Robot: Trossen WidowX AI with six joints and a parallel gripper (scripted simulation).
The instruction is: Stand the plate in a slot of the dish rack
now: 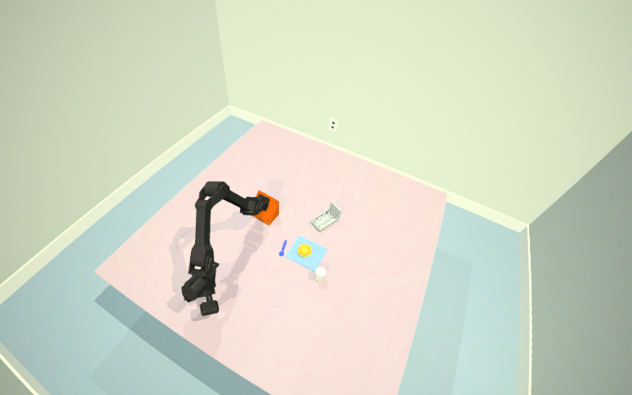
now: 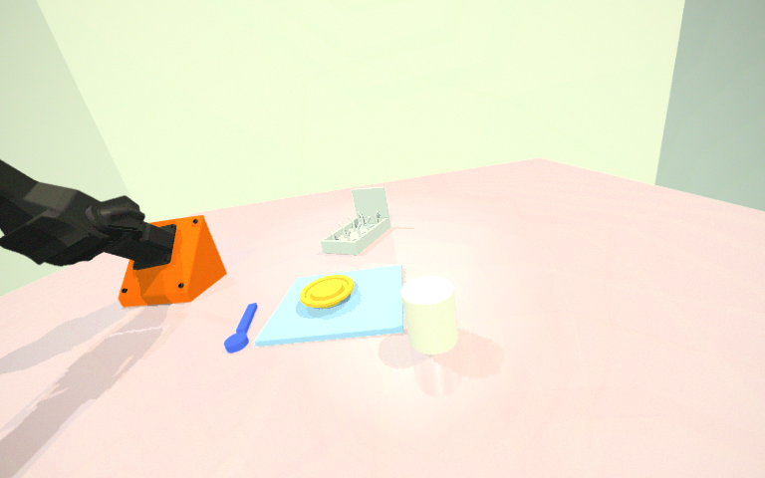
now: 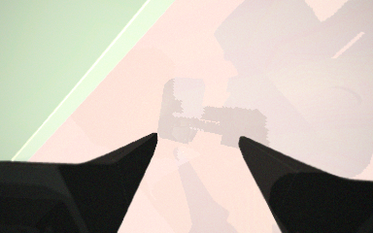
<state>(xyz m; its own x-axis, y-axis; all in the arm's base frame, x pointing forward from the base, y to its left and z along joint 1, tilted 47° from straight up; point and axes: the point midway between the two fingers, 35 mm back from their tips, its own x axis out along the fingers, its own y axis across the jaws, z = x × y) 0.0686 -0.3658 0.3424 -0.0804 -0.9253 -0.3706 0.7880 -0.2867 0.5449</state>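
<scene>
My gripper tip is 420 mm to the right of the yellow plate, 220 mm short of it and 10 mm below it. Also, from my gripper tip: light blue mat: 420 mm to the left, 230 mm ahead, 10 mm below; blue spoon: 380 mm to the left, 130 mm ahead, 10 mm below; cream cup: 340 mm to the left, 330 mm ahead, 10 mm above.
</scene>
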